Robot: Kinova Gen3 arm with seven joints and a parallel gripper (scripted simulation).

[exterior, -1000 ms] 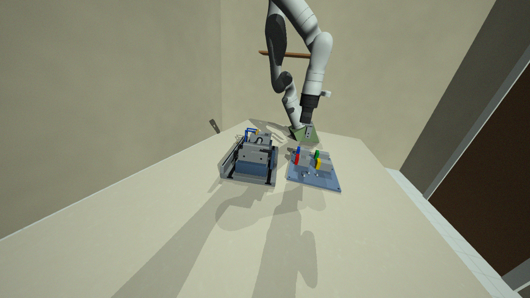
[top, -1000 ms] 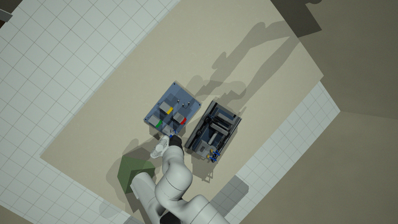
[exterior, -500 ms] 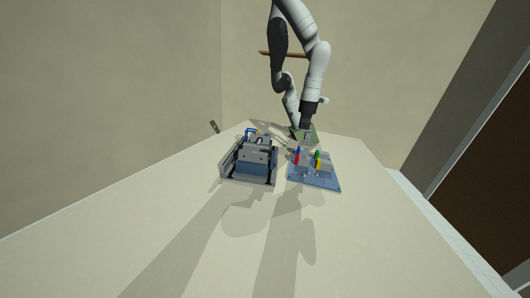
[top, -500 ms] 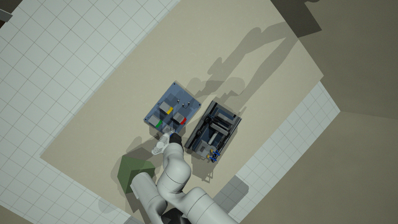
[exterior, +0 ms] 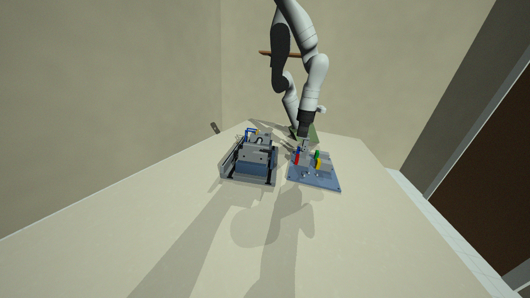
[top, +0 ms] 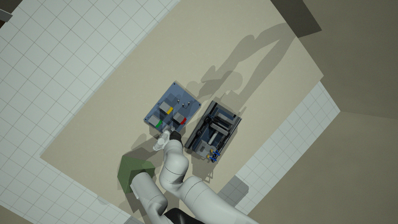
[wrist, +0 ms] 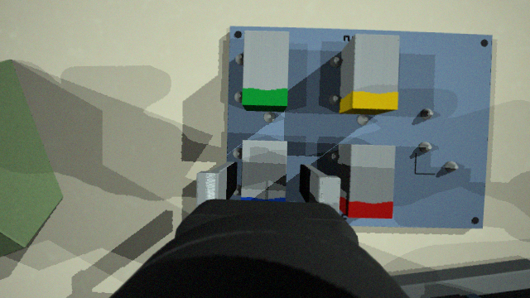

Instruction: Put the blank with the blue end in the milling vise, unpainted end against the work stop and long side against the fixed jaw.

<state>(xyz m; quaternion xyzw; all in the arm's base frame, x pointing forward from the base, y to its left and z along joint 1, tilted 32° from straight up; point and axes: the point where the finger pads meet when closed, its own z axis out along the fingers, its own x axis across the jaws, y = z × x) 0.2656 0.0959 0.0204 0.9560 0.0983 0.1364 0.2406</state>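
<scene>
Right now my hand is 4 cm above the blue-ended blank. Also, from my hand: green-ended blank: 2 cm behind, 9 cm to the left, 4 cm below; then red-ended blank: 8 cm ahead, 1 cm to the left, 4 cm below; then blue plate: 8 cm ahead, 5 cm to the left, 6 cm below.
</scene>
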